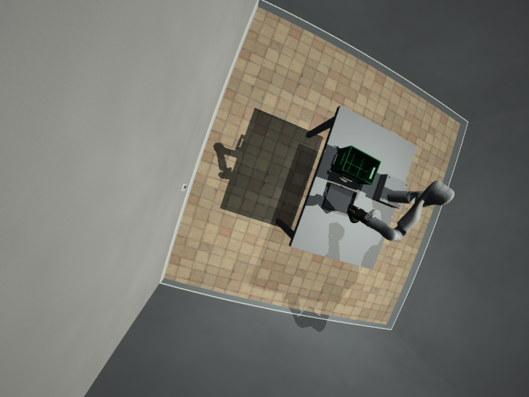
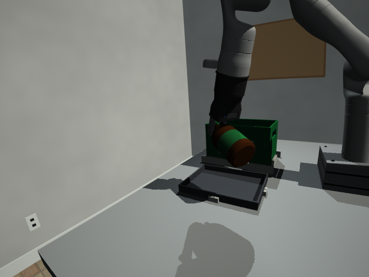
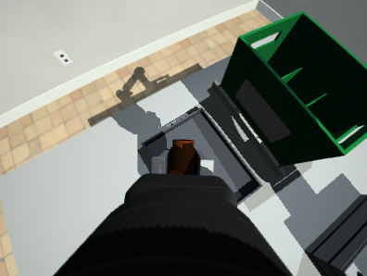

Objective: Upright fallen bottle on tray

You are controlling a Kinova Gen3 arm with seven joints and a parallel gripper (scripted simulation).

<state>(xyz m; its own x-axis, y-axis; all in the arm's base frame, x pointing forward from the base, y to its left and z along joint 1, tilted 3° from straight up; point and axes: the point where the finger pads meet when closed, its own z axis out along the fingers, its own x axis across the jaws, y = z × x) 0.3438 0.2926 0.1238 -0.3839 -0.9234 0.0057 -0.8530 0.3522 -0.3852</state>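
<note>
Right now my hand is 4 cm past the brown bottle, 2 cm to the right of it and 2 cm above it. From my hand the other things lie so: green crate 7 cm ahead, 30 cm to the right, 12 cm below; black tray 5 cm to the right, 19 cm below.
</note>
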